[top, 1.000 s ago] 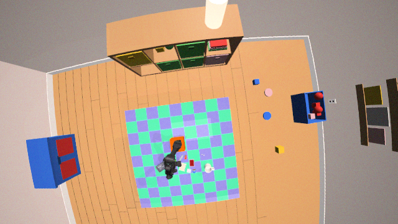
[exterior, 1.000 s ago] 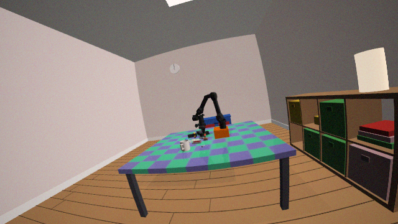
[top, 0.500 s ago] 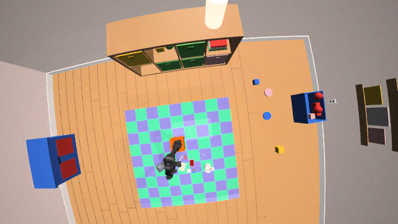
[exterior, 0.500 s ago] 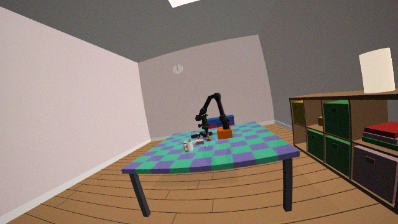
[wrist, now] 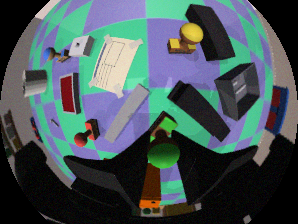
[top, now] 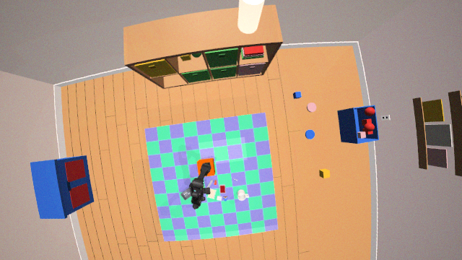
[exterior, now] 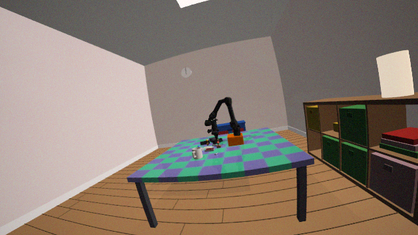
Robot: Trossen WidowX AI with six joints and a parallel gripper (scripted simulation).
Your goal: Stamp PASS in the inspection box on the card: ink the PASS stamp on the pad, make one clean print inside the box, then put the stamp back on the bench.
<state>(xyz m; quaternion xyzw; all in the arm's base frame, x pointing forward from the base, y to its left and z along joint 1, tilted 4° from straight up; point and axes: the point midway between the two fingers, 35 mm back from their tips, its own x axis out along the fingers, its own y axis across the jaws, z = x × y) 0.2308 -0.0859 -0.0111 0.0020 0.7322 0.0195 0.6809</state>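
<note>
Now: gripper tip 20 cm to the right of the red ink pad, 6 cm above it and 5 cm short of it. From my gripper tip the other things lie so: dark bar 8 cm to the right, 5 cm below, 1 cm ahead; green-knobbed stamp right at my gripper tip; grey bar 6 cm to the left, 5 cm below.
</note>
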